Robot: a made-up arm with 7 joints.
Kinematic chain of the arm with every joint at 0, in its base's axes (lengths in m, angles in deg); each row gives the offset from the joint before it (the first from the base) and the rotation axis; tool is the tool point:
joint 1: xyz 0 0 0.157 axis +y
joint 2: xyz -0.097 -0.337 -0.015 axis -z
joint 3: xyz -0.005 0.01 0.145 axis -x
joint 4: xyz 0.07 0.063 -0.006 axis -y
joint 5: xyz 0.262 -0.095 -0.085 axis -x
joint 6: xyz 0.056 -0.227 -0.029 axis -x
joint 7: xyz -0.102 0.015 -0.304 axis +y
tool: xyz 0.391 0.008 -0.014
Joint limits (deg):
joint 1: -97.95..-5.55
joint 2: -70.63..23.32
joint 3: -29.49..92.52
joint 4: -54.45..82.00
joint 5: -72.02..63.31
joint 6: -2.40..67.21
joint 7: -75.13..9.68
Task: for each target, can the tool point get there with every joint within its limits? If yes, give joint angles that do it. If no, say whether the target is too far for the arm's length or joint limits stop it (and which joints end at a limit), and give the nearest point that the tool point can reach.
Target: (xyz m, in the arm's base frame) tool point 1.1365 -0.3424 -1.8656
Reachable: no: too far | nearest point 0.4223 -0.3172 -0.5946 | short by 1.458 m
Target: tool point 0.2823 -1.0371 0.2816
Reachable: yes | joints -31.90 0.13 40.47 -33.36 5.53 37.60 -7.36
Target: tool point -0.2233 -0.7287 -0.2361
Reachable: no: joint limits stop it (at a limit: joint 1, joint 2, joint 4, joint 5, joint 6) | nearest point -0.1798 -0.7615 -0.2474 | short by 0.056 m
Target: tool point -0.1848 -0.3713 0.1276
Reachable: no: joint limits stop it (at a limit: joint 1, joint 3, joint 4, joint 5, joint 7) | nearest point -0.3866 -0.4183 0.2286 | short by 0.231 m
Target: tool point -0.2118 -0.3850 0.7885
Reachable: yes | joints -77.90 -10.84 26.41 36.35 -15.53 41.36 -36.94
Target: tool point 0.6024 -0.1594 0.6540
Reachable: yes | joints -14.03 -28.66 15.73 46.61 -27.60 50.62 -14.01
